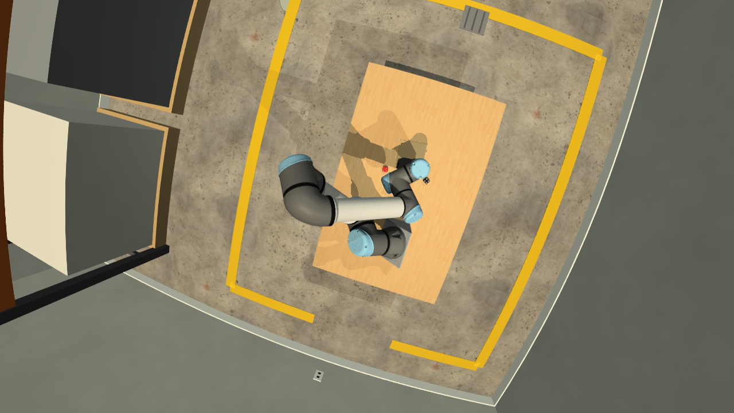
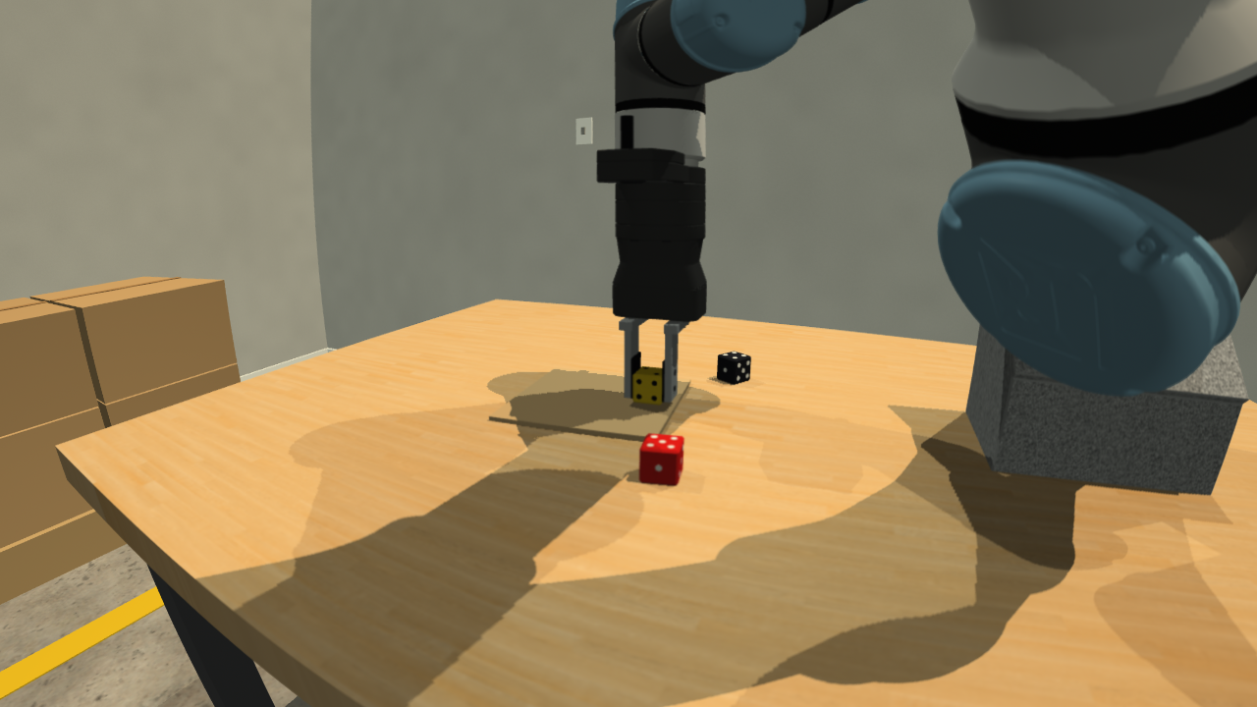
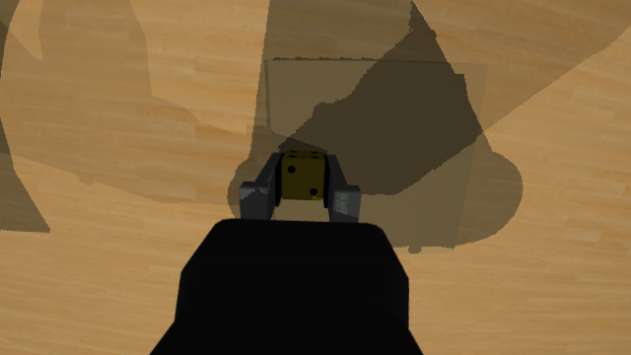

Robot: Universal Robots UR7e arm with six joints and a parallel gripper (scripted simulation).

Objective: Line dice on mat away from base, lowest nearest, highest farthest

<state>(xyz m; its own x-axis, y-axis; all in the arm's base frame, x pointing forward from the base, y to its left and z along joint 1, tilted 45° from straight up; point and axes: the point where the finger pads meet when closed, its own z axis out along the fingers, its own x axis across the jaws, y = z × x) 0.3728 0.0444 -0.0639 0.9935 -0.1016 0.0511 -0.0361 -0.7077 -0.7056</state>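
The yellow die lies 10 mm below my hand. Also, from my hand: tan mat: 50 mm ahead, 30 mm below; red die: 40 mm behind, 120 mm to the left, 20 mm below; black die: 60 mm behind, 90 mm to the right, 20 mm below.
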